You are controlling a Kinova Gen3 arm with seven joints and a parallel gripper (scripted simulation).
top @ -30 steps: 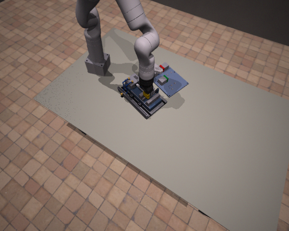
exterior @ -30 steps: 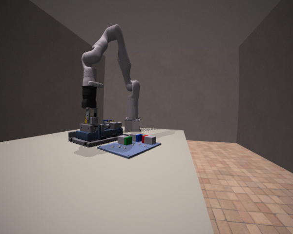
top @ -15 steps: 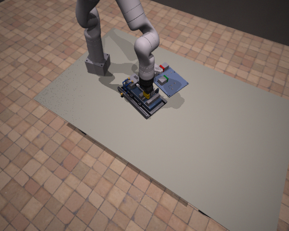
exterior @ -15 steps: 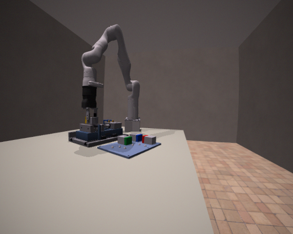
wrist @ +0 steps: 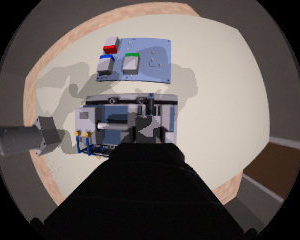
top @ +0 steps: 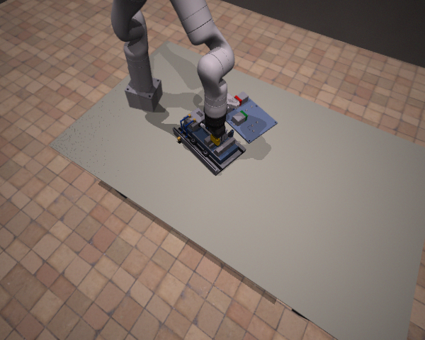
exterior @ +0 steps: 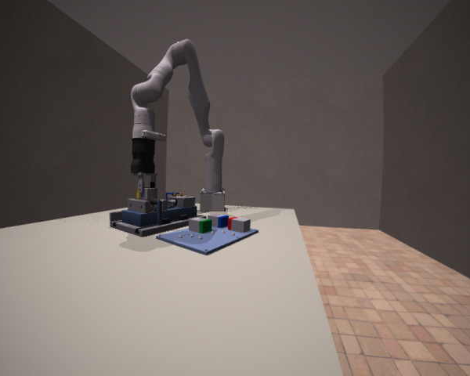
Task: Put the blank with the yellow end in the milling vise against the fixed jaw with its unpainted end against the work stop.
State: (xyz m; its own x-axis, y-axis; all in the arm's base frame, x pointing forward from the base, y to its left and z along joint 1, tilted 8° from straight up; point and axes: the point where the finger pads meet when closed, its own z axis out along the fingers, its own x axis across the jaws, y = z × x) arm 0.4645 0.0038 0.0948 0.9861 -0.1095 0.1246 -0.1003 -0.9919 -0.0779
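Right now my hand is 20 mm above the yellow-ended blank. The rest, counted from my hand: green-ended blank (200 mm to the left, 110 mm below, 30 mm behind); fixed jaw (60 mm below, 40 mm ahead); milling vise (100 mm below, 60 mm behind, 10 mm to the left).
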